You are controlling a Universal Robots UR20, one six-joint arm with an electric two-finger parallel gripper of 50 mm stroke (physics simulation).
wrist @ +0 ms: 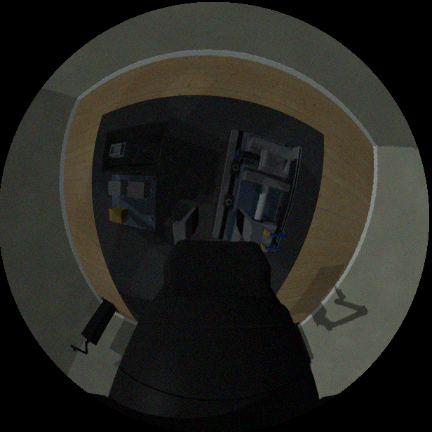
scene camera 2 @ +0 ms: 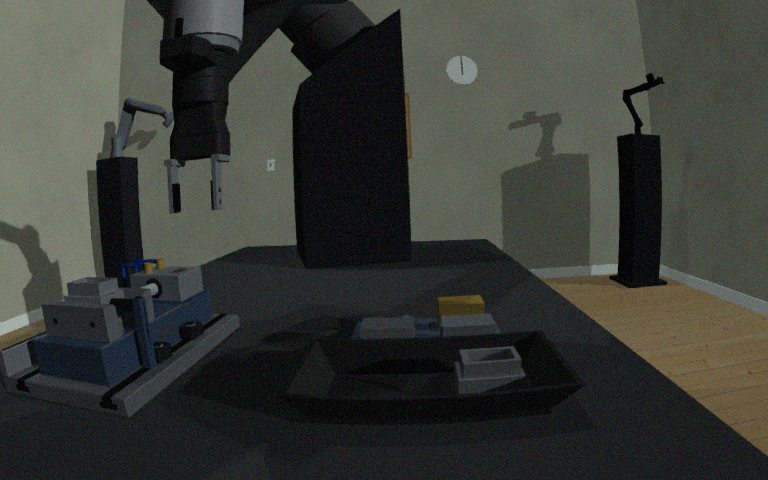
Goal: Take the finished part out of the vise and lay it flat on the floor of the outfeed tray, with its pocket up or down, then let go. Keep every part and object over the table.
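Places are measured from the arm's base along level axes (x back, y up, z left), in centimetres.
Pixels of known places: gripper, fingertip midpoint: [scene camera 2: 196,211].
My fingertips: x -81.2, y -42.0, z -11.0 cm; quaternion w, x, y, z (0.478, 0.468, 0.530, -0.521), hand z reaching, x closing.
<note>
Behind a point stands the place of what it marks.
The vise [scene camera 2: 82,357] @[x -97.5, y -55.1, z -18.8 cm] [wrist: 248,197] has a blue body and grey jaws and stands at the left in the scene view. A grey rectangular part [scene camera 2: 92,288] @[x -93.0, y -49.0, z -19.5 cm] [wrist: 275,162] sits in its jaws, its top showing above the front jaw; its pocket is too dim to make out. The black outfeed tray [scene camera 2: 430,409] @[x -99.4, y -57.3, z 15.2 cm] [wrist: 145,145] stands to the right of the vise. My gripper [scene camera 2: 195,210] @[x -81.2, y -42.0, z -11.0 cm] [wrist: 217,215] is open and empty, pointing down, high above the table behind the vise in the scene view.
A grey pocketed part [scene camera 2: 489,370] @[x -95.4, y -56.1, z 20.5 cm] [wrist: 117,150] lies pocket up in the tray's right end. Behind the tray are a blue plate [scene camera 2: 427,325] @[x -71.9, y -59.2, z 16.4 cm] [wrist: 140,215] with grey blocks and a yellow block [scene camera 2: 460,305] @[x -74.8, y -55.8, z 20.5 cm] [wrist: 118,214]. Blue and yellow fittings [scene camera 2: 149,266] @[x -76.9, y -49.4, z -21.8 cm] [wrist: 270,241] stand at the vise's rear.
</note>
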